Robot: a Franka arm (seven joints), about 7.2 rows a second.
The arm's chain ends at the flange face. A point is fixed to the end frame.
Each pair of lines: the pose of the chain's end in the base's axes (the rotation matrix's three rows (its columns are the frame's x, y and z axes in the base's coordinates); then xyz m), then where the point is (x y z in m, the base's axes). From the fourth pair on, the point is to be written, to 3 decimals.
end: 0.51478 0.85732 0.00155; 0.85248 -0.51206 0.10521; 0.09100 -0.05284 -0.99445; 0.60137 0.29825 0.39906
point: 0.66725 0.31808 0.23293
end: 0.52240 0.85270 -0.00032; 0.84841 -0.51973 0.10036; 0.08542 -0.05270 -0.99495; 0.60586 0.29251 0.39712
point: 0.67144 0.31096 0.23071
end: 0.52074 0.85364 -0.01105; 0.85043 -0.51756 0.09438; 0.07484 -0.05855 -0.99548; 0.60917 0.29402 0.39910
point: 0.67295 0.31166 0.23190
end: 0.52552 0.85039 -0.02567; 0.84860 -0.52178 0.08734; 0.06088 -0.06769 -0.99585; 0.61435 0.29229 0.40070
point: 0.676 0.308 0.232
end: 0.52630 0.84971 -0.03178; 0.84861 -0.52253 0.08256; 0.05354 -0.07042 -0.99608; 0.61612 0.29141 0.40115
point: 0.676 0.307 0.232
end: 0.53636 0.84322 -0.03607; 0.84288 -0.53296 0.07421; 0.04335 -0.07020 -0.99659; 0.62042 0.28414 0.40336
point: 0.680 0.297 0.234
